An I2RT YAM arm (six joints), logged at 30 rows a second.
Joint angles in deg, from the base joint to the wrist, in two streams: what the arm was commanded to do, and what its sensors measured. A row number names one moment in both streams.
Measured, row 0:
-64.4, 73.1, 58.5, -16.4, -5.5, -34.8
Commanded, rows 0 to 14:
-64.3, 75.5, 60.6, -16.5, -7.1, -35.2
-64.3, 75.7, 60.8, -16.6, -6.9, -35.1
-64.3, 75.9, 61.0, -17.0, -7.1, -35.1
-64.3, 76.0, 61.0, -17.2, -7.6, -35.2
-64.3, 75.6, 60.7, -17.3, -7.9, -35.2
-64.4, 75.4, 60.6, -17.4, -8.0, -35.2
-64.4, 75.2, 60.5, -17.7, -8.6, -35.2
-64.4, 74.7, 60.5, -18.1, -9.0, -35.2
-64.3, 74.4, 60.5, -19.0, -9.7, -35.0
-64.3, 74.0, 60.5, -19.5, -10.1, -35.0
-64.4, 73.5, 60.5, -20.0, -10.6, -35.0
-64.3, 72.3, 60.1, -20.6, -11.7, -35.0
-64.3, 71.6, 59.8, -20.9, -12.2, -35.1
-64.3, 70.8, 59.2, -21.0, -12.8, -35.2
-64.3, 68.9, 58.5, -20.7, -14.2, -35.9
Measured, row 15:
-64.4, 74.7, 58.5, -21.2, -9.2, -35.0
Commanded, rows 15 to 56:
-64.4, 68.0, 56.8, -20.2, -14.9, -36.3
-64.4, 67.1, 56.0, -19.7, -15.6, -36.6
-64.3, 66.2, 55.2, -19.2, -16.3, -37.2
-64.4, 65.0, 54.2, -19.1, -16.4, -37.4
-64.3, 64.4, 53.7, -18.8, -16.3, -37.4
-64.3, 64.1, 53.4, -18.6, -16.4, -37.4
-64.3, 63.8, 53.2, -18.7, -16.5, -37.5
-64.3, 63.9, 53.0, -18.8, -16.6, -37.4
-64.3, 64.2, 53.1, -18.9, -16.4, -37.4
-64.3, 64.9, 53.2, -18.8, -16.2, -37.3
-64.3, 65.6, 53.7, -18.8, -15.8, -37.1
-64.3, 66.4, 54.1, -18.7, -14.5, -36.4
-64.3, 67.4, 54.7, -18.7, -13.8, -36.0
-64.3, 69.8, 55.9, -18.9, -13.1, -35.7
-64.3, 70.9, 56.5, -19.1, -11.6, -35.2
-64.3, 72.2, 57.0, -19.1, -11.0, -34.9
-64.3, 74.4, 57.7, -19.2, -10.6, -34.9
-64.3, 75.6, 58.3, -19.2, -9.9, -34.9
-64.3, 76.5, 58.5, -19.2, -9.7, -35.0
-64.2, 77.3, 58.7, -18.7, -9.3, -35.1
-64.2, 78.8, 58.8, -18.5, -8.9, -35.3
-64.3, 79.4, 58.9, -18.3, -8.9, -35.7
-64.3, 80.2, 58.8, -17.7, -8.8, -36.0
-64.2, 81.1, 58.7, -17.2, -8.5, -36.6
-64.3, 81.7, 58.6, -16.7, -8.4, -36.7
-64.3, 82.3, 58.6, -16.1, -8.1, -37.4
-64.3, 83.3, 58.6, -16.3, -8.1, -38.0
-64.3, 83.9, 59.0, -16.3, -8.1, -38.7
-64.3, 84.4, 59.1, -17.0, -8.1, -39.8
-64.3, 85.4, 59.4, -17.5, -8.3, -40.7
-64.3, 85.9, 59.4, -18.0, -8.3, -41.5
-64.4, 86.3, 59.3, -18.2, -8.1, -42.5
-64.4, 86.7, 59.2, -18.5, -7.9, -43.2
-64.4, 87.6, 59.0, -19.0, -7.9, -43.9
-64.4, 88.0, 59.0, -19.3, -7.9, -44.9
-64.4, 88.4, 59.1, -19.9, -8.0, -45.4
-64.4, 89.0, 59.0, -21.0, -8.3, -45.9
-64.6, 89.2, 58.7, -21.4, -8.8, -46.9
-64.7, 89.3, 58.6, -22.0, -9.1, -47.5
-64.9, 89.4, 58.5, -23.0, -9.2, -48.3
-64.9, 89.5, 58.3, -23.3, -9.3, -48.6
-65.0, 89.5, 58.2, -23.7, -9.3, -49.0
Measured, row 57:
-64.5, 89.4, 57.3, -21.6, -8.9, -45.4
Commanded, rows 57 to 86:
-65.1, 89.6, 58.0, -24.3, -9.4, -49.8
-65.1, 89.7, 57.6, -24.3, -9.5, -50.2
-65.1, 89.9, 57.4, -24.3, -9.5, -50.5
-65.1, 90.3, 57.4, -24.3, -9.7, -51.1
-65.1, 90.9, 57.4, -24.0, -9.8, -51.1
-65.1, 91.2, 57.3, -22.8, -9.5, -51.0
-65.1, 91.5, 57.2, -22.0, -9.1, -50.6
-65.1, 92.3, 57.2, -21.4, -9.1, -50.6
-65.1, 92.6, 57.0, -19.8, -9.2, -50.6
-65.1, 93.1, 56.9, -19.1, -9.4, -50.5
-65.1, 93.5, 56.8, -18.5, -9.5, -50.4
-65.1, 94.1, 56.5, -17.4, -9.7, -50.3
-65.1, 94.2, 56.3, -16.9, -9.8, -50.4
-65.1, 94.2, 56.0, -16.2, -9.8, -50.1
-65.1, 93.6, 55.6, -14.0, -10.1, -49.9
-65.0, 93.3, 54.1, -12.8, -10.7, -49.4
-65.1, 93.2, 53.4, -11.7, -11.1, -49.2
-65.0, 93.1, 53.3, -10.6, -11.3, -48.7
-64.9, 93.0, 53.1, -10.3, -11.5, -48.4
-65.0, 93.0, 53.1, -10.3, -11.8, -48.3
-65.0, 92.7, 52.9, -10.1, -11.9, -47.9
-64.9, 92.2, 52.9, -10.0, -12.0, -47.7
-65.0, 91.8, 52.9, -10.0, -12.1, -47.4
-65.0, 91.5, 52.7, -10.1, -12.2, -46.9
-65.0, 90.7, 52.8, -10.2, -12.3, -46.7
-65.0, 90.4, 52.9, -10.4, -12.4, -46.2
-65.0, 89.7, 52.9, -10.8, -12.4, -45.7
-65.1, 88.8, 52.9, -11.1, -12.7, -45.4
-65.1, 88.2, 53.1, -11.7, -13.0, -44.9
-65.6, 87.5, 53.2, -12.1, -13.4, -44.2
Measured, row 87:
-65.0, 91.8, 53.6, -11.5, -10.3, -47.3
